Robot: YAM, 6 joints.
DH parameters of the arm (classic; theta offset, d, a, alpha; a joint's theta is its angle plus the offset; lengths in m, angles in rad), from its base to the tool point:
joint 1: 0 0.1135 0.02 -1.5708
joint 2: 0 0 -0.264 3.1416
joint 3: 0.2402 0 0.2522 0
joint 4: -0.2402 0 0.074 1.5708
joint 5: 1.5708 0 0 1.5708
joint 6: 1.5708 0.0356 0 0
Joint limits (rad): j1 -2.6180..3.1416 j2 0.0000..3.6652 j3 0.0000..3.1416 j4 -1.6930..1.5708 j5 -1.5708..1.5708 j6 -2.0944..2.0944
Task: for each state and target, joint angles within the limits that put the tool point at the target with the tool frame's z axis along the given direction. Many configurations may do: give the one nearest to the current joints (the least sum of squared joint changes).
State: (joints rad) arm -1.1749 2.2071 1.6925 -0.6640 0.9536 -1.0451
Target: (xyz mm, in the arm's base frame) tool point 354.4 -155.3 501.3 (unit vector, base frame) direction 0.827 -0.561 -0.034
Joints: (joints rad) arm -0.3946 1.7327 2.0389 -0.3408 0.2013 -1.0451
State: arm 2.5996 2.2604 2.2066 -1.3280 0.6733 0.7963
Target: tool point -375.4 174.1 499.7 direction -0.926 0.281 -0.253
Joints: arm 2.6947 1.9707 2.4753 -0.7632 -0.1473 0.7963
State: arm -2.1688 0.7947 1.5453 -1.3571 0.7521 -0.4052
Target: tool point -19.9 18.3 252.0 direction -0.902 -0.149 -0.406
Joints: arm -2.0479 0.0020 0.6554 -1.2923 0.8221 -0.4052
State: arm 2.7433 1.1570 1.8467 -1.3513 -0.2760 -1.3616
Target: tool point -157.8 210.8 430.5 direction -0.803 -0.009 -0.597
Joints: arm 2.1201 1.4701 1.8018 -1.2990 -0.7603 -1.3616
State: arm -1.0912 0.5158 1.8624 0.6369 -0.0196 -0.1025
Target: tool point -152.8 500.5 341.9 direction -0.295 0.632 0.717
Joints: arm -1.2815 0.0019 2.2709 0.0679 0.1026 -0.1025
